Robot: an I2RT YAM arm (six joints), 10 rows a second.
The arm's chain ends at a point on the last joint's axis. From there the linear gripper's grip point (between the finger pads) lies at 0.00 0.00 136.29 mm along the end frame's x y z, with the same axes.
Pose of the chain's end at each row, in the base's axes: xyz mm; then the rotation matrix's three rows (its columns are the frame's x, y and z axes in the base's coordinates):
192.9 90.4 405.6; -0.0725 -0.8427 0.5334; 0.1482 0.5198 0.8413; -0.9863 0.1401 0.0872
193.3 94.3 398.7; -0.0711 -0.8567 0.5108; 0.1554 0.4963 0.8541; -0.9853 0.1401 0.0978
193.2 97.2 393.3; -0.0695 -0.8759 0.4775; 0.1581 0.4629 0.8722; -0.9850 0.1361 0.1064
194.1 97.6 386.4; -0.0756 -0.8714 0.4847; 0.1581 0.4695 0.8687; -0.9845 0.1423 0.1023
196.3 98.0 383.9; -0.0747 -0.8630 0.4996; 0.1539 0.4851 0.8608; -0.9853 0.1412 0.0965
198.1 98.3 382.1; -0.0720 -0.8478 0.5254; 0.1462 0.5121 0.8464; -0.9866 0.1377 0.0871
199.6 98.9 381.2; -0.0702 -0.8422 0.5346; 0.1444 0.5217 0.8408; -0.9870 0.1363 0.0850
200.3 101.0 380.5; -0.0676 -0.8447 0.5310; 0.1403 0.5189 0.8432; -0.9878 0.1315 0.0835
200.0 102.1 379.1; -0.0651 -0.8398 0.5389; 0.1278 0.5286 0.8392; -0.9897 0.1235 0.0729
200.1 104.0 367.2; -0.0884 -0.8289 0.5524; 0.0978 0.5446 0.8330; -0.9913 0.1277 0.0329
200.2 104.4 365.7; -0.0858 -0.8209 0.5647; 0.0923 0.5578 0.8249; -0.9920 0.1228 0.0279
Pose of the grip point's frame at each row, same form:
265.6 205.1 417.5; -0.0725 -0.8427 0.5334; 0.1482 0.5198 0.8413; -0.9863 0.1401 0.0872
262.9 210.7 412.0; -0.0711 -0.8567 0.5108; 0.1554 0.4963 0.8541; -0.9853 0.1401 0.0978
258.3 216.1 407.8; -0.0695 -0.8759 0.4775; 0.1581 0.4629 0.8722; -0.9850 0.1361 0.1064
260.2 216.0 400.3; -0.0756 -0.8714 0.4847; 0.1581 0.4695 0.8687; -0.9845 0.1423 0.1023
264.4 215.3 397.1; -0.0747 -0.8630 0.4996; 0.1539 0.4851 0.8608; -0.9853 0.1412 0.0965
269.7 213.7 394.0; -0.0720 -0.8478 0.5254; 0.1462 0.5121 0.8464; -0.9866 0.1377 0.0871
272.5 213.5 392.8; -0.0702 -0.8422 0.5346; 0.1444 0.5217 0.8408; -0.9870 0.1363 0.0850
272.7 215.9 391.9; -0.0676 -0.8447 0.5310; 0.1403 0.5189 0.8432; -0.9878 0.1315 0.0835
273.4 216.5 389.0; -0.0651 -0.8398 0.5389; 0.1278 0.5286 0.8392; -0.9897 0.1235 0.0729
275.4 217.5 371.7; -0.0884 -0.8289 0.5524; 0.0978 0.5446 0.8330; -0.9913 0.1277 0.0329
277.2 216.8 369.5; -0.0858 -0.8209 0.5647; 0.0923 0.5578 0.8249; -0.9920 0.1228 0.0279

